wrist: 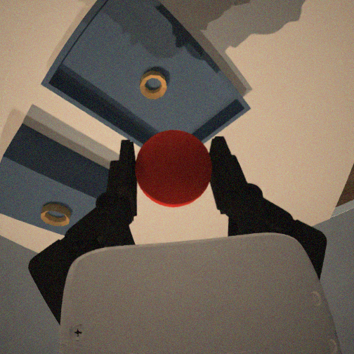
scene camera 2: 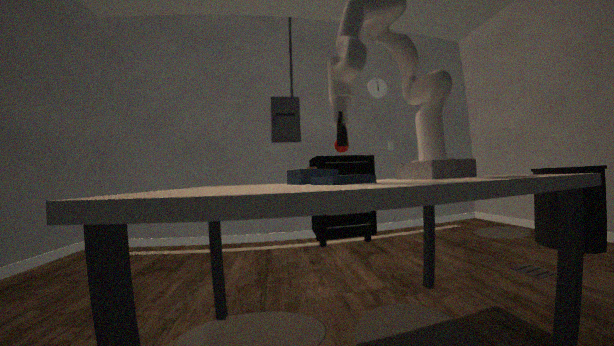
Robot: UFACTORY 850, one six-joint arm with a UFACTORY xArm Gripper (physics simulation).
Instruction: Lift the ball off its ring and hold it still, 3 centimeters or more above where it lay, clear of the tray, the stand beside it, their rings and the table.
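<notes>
The red ball [scene camera 2: 341, 148] [wrist: 173, 172] is held between the two black fingers of my gripper [scene camera 2: 341, 143] [wrist: 172, 153], one on each side. My gripper points down and is shut on it. In the scene view the ball hangs in the air, well above the blue tray [scene camera 2: 357, 178] [wrist: 200, 95] and the table, with a gap below it. The tray's orange ring [wrist: 153, 94] is bare and lies apart from the ball. The blue stand [scene camera 2: 300, 176] [wrist: 30, 185] is beside the tray, with its own ring [wrist: 56, 207] uncovered.
The pale table top [scene camera 2: 200, 191] [wrist: 290, 140] bears the tray and stand. The arm's base block [scene camera 2: 452, 168] stands on it at the right. A black cabinet [scene camera 2: 345, 219] is behind the table, and a grey box [scene camera 2: 285, 127] hangs at the back wall.
</notes>
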